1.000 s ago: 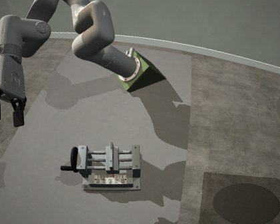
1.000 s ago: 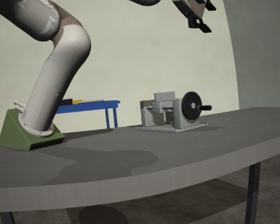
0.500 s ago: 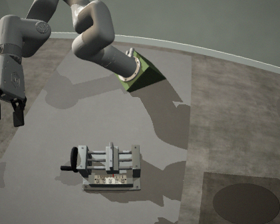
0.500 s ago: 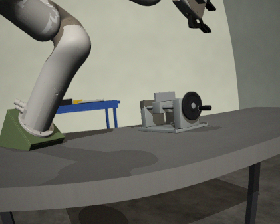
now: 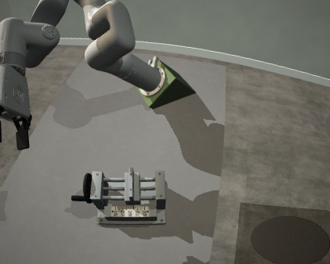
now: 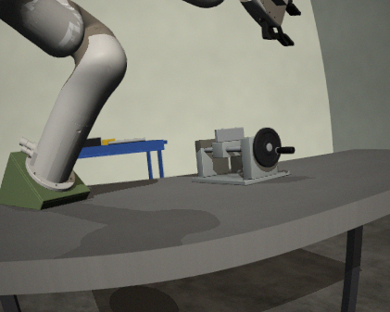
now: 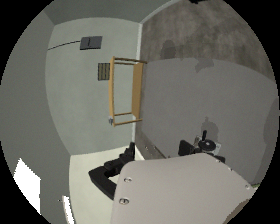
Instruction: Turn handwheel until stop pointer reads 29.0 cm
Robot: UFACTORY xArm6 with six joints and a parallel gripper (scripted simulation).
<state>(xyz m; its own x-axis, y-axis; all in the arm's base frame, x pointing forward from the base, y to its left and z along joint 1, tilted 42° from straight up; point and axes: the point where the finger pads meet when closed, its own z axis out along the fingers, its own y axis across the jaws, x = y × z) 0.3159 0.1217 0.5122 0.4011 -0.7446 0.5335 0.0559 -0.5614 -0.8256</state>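
My gripper is now 3 cm past the black handwheel, 8 cm to the right of it and 27 cm above it. From my hand the other things lie so: movable stop: 7 cm behind, 21 cm to the left, 25 cm below.
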